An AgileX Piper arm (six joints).
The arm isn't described. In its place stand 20 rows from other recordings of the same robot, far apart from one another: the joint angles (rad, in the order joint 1, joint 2, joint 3, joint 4, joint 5, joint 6), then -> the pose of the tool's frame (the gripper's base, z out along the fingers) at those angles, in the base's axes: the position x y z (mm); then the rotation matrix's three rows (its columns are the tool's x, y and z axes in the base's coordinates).
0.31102 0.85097 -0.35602 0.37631 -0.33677 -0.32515 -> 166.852 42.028 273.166; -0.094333 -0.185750 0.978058; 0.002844 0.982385 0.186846; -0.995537 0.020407 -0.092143
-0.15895 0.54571 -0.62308 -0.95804 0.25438 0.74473 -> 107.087 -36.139 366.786; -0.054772 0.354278 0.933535; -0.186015 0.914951 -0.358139; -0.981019 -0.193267 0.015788
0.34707 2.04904 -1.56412 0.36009 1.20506 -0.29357 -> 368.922 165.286 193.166; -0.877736 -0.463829 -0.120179; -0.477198 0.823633 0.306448; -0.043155 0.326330 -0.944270
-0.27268 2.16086 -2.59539 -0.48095 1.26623 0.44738 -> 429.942 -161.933 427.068; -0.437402 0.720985 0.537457; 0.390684 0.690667 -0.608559; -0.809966 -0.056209 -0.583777
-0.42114 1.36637 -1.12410 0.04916 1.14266 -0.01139 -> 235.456 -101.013 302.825; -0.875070 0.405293 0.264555; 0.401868 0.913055 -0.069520; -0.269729 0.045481 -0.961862
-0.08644 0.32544 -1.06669 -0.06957 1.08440 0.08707 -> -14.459 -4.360 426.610; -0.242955 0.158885 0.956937; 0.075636 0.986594 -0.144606; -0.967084 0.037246 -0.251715
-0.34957 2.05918 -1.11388 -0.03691 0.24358 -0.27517 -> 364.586 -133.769 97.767; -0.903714 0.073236 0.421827; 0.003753 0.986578 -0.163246; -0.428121 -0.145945 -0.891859
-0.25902 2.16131 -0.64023 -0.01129 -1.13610 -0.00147 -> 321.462 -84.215 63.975; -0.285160 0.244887 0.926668; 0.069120 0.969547 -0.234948; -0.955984 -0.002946 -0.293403
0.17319 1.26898 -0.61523 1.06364 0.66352 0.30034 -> 210.412 86.546 226.635; -0.683623 0.607906 0.403868; 0.694105 0.370515 0.617201; 0.225561 0.702260 -0.675243
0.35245 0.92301 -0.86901 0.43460 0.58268 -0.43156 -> 168.901 84.587 358.920; -0.421174 -0.553111 0.718805; -0.218912 0.831088 0.511244; -0.880165 0.057968 -0.471116
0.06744 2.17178 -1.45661 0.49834 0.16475 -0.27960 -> 470.750 38.945 141.211; -0.706974 0.026916 0.706727; 0.163509 0.978424 0.126302; -0.688079 0.204848 -0.696121
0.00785 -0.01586 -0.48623 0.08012 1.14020 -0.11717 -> -9.403 6.545 267.355; -0.514740 -0.113255 0.849833; -0.087392 0.993004 0.079402; -0.852881 -0.033397 -0.521036
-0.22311 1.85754 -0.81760 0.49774 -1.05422 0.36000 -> 345.482 -117.124 194.982; 0.388041 0.467136 0.794486; 0.455660 0.652071 -0.605952; -0.801123 0.597150 0.040175
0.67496 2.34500 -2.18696 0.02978 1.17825 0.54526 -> 393.098 317.826 215.800; -0.962435 -0.144780 0.229691; -0.093814 0.971188 0.219073; -0.254791 0.189295 -0.948287
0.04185 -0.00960 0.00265 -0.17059 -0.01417 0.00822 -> 55.224 2.532 214.184; 0.113544 -0.026218 0.993187; -0.157027 0.986614 0.043997; -0.981045 -0.160953 0.107907
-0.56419 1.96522 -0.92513 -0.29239 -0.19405 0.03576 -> 317.716 -195.065 114.185; -0.692337 0.338473 0.637264; 0.144136 0.930230 -0.337485; -0.707032 -0.141800 -0.692819
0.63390 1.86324 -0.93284 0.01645 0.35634 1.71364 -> 269.281 198.598 124.849; -0.468207 0.835043 0.288938; 0.881408 0.418246 0.219522; 0.062463 0.357454 -0.931840
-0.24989 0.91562 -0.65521 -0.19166 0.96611 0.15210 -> 139.522 -50.327 267.588; -0.862763 0.345671 0.368987; 0.263232 0.930172 -0.255910; -0.431682 -0.123660 -0.893509
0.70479 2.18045 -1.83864 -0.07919 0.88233 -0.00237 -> 369.142 306.662 208.180; -0.656658 -0.662579 0.360262; -0.627577 0.744967 0.226212; -0.418267 -0.077549 -0.905008
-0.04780 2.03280 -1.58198 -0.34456 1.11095 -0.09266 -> 411.281 -47.251 203.849; -0.980935 -0.166502 0.100220; -0.189703 0.932336 -0.307834; -0.042184 -0.320977 -0.946147
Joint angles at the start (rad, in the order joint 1, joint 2, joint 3, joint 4, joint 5, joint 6):
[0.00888 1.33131 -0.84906 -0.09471 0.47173 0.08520]
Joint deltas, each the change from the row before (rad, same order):
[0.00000 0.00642 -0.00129 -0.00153 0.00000 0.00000]
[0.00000 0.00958 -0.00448 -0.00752 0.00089 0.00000]
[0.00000 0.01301 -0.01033 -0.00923 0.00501 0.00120]
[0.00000 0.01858 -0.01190 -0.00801 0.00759 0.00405]
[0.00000 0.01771 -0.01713 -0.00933 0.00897 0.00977]
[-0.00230 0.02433 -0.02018 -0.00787 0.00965 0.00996]
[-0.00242 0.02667 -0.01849 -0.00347 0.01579 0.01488]
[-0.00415 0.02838 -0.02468 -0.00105 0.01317 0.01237]
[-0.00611 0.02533 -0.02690 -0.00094 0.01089 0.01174]
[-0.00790 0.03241 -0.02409 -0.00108 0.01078 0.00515]
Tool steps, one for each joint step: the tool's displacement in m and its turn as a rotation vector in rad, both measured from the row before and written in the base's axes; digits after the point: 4 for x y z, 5 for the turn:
[0.0011 -0.0001 -0.0013 -0.00146 0.00512 0.00059]
[0.0019 -0.0003 -0.0013 -0.00701 0.00592 0.00287]
[0.0030 -0.0004 -0.0007 -0.00799 0.00753 0.00223]
[0.0038 -0.0004 -0.0020 -0.00527 0.01395 -0.00075]
[0.0043 -0.0004 -0.0004 -0.00302 0.00888 -0.00492]
[0.0056 -0.0011 -0.0015 -0.00174 0.01306 -0.00815]
[0.0052 -0.0010 -0.0032 0.00467 0.02282 -0.01491]
[0.0065 -0.0014 -0.0020 0.00540 0.01587 -0.01545]
[0.0066 -0.0020 -0.0005 0.00520 0.00833 -0.01675]
[0.0070 -0.0027 -0.0037 0.00142 0.01859 -0.01311]

